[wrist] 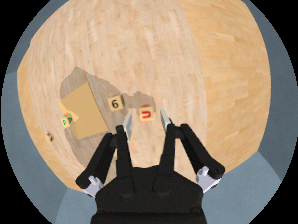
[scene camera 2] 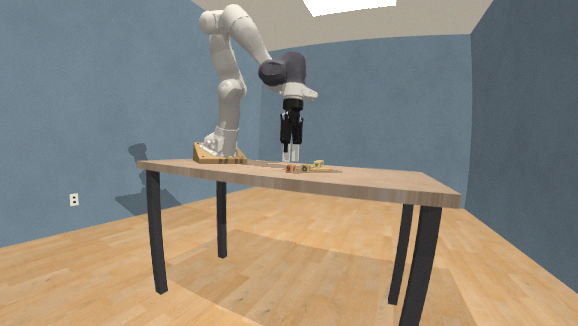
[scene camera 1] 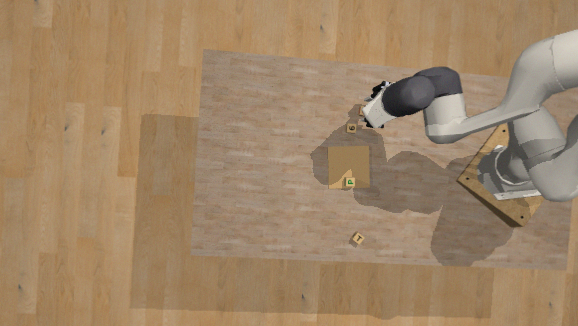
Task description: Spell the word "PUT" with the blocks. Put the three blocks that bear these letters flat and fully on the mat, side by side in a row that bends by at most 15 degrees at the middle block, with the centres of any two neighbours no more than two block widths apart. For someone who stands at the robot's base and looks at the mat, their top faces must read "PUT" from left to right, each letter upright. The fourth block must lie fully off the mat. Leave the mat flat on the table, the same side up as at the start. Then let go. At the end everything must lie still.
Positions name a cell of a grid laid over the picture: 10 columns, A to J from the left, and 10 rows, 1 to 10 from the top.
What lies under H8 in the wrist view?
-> The gripper.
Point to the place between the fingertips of the gripper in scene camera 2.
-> F5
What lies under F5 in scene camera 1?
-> A tan mat.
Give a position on a tan mat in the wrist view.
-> C5
